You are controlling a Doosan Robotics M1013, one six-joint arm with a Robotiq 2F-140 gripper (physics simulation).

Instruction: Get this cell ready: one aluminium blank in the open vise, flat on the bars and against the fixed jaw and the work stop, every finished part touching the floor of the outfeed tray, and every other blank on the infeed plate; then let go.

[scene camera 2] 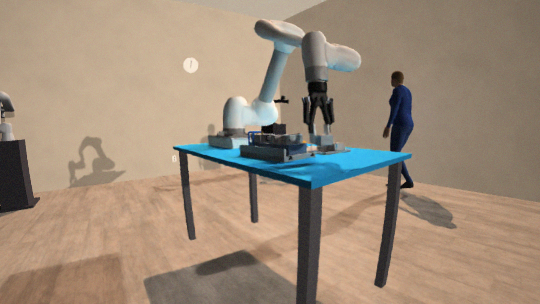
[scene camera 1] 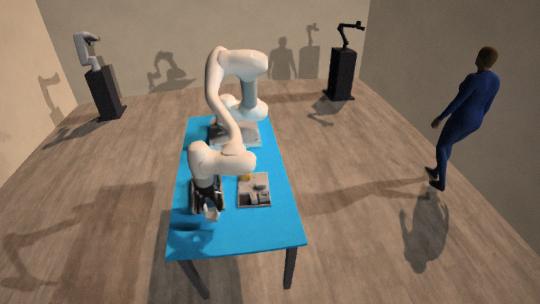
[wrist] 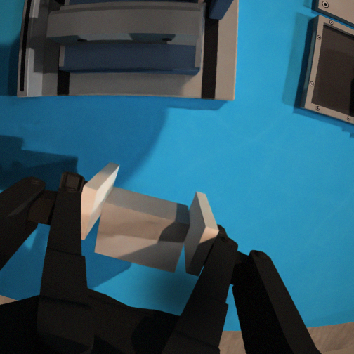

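Where they show: gripper, fingertip midpoint: (scene camera 2: 320,142) (scene camera 1: 212,214); arm's base, origin of the base link: (scene camera 2: 233,136).
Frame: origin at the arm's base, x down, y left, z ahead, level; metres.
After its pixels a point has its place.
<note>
My gripper (scene camera 1: 211,208) @[x -0.010, y -0.157, z 0.856 m] (scene camera 2: 320,134) @[x -0.010, y -0.157, z 0.856 m] (wrist: 151,196) is shut on a plain grey block, an aluminium blank (scene camera 1: 212,216) @[x -0.039, y -0.157, z 0.890 m] (scene camera 2: 323,140) @[x -0.022, y -0.186, z 0.894 m] (wrist: 140,229), one pad at each end. It holds the blank above the blue table, in front of the vise (scene camera 1: 192,201) @[x 0.014, y -0.271, z 0.719 m] (scene camera 2: 265,150) @[x 0.023, y -0.279, z 0.673 m] (wrist: 125,22). In the wrist view part of the vise shows, with its grey jaw and blue block; its seat is not clearly seen. The outfeed tray (scene camera 1: 240,204) @[x 0.054, y -0.001, z 0.763 m] (wrist: 310,82) has a dark floor, with small grey parts at its right in scene camera 1. Behind it, another grey block (scene camera 1: 260,187) @[x 0.037, y 0.136, z 0.673 m] lies on the infeed plate (scene camera 1: 265,177) @[x 0.052, y 0.188, z 0.580 m].
The blue table (scene camera 1: 240,232) @[x 0.060, y -0.030, z 0.948 m] (scene camera 2: 350,165) @[x 0.060, y -0.176, z 1.005 m] (wrist: 260,175) carries all of this. A small orange thing (scene camera 1: 244,176) @[x 0.025, y 0.056, z 0.569 m] is at the infeed plate's back left. The arm's base stands at the table's back. A person in blue (scene camera 1: 467,105) (scene camera 2: 401,112) is on the floor to the right.
</note>
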